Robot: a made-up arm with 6 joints. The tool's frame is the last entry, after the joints.
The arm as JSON. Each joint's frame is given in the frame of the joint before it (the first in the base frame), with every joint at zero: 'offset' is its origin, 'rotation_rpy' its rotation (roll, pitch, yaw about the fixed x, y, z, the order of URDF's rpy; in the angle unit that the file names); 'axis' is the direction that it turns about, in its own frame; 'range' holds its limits. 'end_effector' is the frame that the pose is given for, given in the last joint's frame.
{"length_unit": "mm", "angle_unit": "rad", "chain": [
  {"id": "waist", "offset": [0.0, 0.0, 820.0], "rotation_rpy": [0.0, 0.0, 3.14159], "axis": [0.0, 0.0, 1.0], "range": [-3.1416, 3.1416]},
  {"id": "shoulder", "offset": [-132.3, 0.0, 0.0], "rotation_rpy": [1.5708, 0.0, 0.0], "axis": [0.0, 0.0, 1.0], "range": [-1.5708, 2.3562]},
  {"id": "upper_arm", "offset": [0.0, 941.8, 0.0], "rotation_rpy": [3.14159, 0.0, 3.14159], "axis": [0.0, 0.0, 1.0], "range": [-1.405, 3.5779]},
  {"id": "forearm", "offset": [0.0, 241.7, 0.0], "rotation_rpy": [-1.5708, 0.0, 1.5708], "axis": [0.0, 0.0, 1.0], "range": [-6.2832, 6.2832]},
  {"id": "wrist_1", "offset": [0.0, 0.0, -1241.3], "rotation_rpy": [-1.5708, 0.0, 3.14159], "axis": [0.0, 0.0, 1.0], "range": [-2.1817, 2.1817]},
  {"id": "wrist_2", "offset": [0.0, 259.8, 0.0], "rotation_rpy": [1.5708, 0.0, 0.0], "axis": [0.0, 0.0, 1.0], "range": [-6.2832, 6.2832]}
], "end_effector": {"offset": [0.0, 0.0, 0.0], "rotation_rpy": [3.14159, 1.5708, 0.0]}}
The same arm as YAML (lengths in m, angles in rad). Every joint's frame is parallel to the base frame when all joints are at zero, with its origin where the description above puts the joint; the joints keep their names.
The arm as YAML. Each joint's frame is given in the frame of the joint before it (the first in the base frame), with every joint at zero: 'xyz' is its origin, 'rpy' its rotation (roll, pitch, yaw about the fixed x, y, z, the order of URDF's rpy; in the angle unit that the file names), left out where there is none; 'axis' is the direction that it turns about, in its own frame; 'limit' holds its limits. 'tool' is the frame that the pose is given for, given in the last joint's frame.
units:
  length: m
  angle: rad
joints:
  - name: waist
    type: revolute
    origin:
      xyz: [0.0, 0.0, 0.82]
    axis: [0.0, 0.0, 1.0]
    limit:
      lower: -3.1416
      upper: 3.1416
  - name: shoulder
    type: revolute
    origin:
      xyz: [0.1323, 0.0, 0.0]
    axis: [0.0, 1.0, 0.0]
    limit:
      lower: -1.5708
      upper: 2.3562
  - name: upper_arm
    type: revolute
    origin:
      xyz: [0.0, 0.0, 0.9418]
    axis: [0.0, -1.0, 0.0]
    limit:
      lower: -1.405
      upper: 3.5779
  - name: forearm
    type: revolute
    origin:
      xyz: [0.0, 0.0, 0.2417]
    axis: [-1.0, 0.0, 0.0]
    limit:
      lower: -6.2832
      upper: 6.2832
  - name: wrist_1
    type: revolute
    origin:
      xyz: [1.2413, 0.0, 0.0]
    axis: [0.0, -1.0, 0.0]
    limit:
      lower: -2.1817
      upper: 2.1817
  - name: wrist_2
    type: revolute
    origin:
      xyz: [0.2598, 0.0, 0.0]
    axis: [-1.0, 0.0, 0.0]
    limit:
      lower: -6.2832
      upper: 6.2832
tool:
  origin:
    xyz: [0.0, 0.0, 0.0]
    rpy: [0.0, 0.0, 0.0]

